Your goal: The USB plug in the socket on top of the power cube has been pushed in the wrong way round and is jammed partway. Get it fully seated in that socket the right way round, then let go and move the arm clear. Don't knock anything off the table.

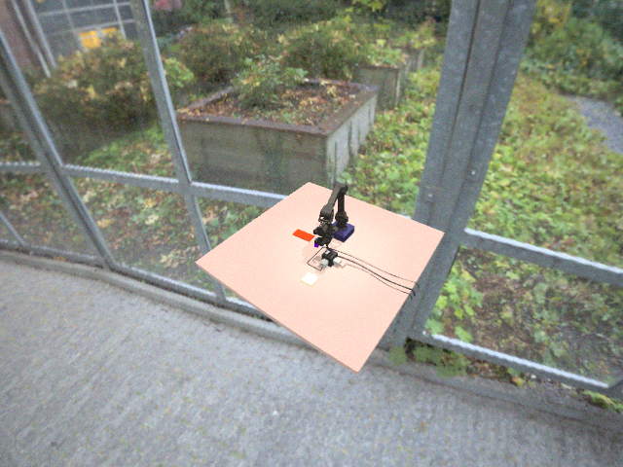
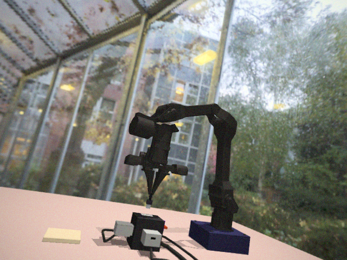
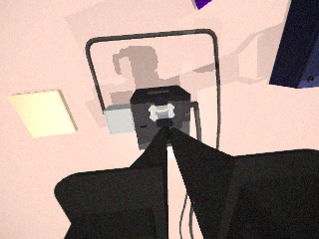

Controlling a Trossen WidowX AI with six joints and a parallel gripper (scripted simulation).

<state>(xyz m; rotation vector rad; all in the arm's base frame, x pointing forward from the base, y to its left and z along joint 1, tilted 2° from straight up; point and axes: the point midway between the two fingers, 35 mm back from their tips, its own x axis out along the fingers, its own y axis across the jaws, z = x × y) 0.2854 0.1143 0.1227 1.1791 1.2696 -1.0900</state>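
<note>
Now: gripper tip 6 cm above the socket. The rest, counted from my gripper tip: purple block: 15 cm to the right, 11 cm below, 7 cm behind; pale yellow pad: 20 cm ahead, 13 cm below, 4 cm to the left; grey USB plug: 2 cm below.
</note>
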